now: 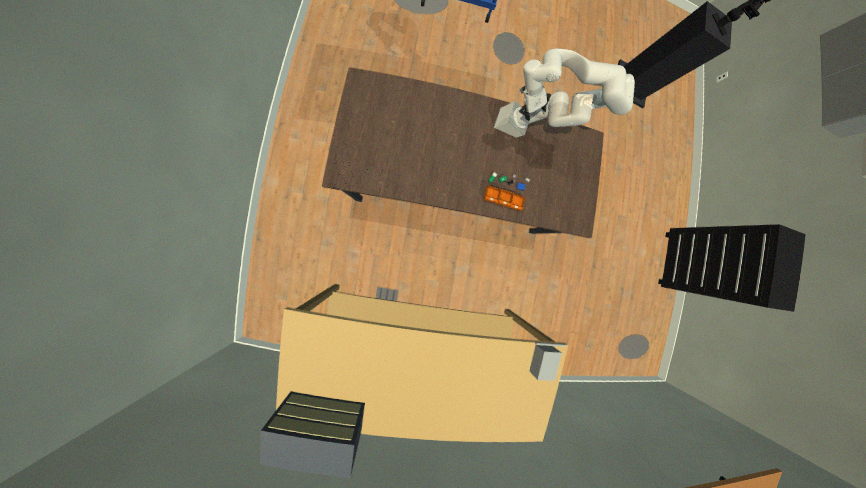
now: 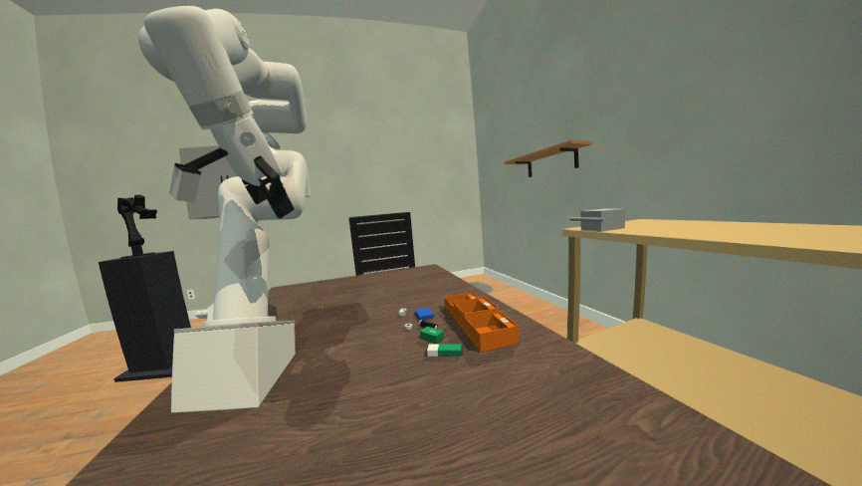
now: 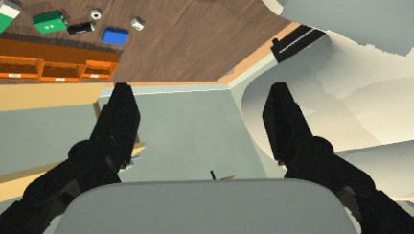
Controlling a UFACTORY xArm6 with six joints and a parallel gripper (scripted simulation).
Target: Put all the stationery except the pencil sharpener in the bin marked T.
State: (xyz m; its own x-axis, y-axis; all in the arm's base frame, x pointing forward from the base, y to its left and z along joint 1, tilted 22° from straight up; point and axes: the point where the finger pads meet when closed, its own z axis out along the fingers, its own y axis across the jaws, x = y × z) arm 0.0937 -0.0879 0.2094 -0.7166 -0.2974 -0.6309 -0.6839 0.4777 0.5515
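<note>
My hand is 390 mm short of the orange bin, 60 mm to the right of it and 300 mm above it. Also, from my hand: white hex nut: 230 mm ahead, 90 mm to the left, 320 mm below; then green 9V battery: 270 mm ahead, 30 mm to the left, 310 mm below; then black cylinder: 280 mm ahead, 80 mm to the left, 310 mm below.
</note>
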